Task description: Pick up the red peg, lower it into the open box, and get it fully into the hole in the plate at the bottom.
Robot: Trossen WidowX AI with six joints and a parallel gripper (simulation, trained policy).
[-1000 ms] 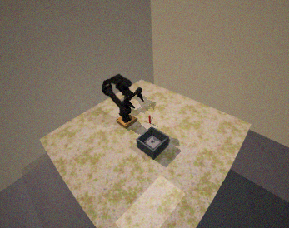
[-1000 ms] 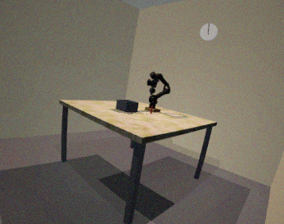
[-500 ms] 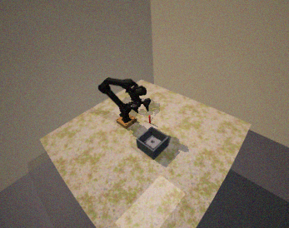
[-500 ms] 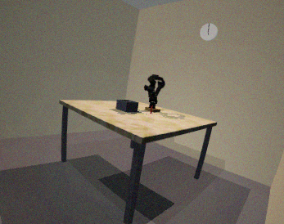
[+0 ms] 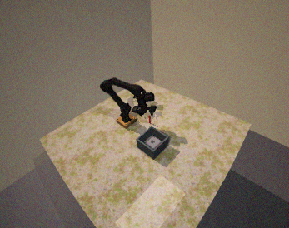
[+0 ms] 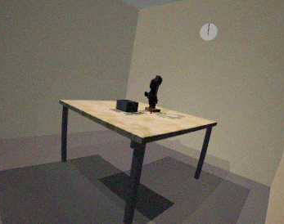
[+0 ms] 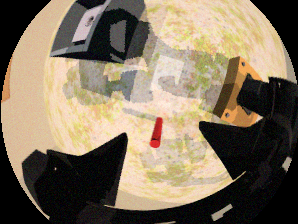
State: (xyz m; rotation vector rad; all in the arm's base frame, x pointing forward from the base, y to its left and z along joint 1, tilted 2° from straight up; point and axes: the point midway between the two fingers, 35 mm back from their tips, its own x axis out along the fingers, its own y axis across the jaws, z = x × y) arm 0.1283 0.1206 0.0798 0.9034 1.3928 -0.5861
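Now: the red peg 40 mm below my gripper tip and 30 mm to the left of it. From my gripper tip the other things lie so: grey plate 210 mm ahead, 110 mm to the right, 40 mm below; then dark box 210 mm ahead, 110 mm to the right, 60 mm below.
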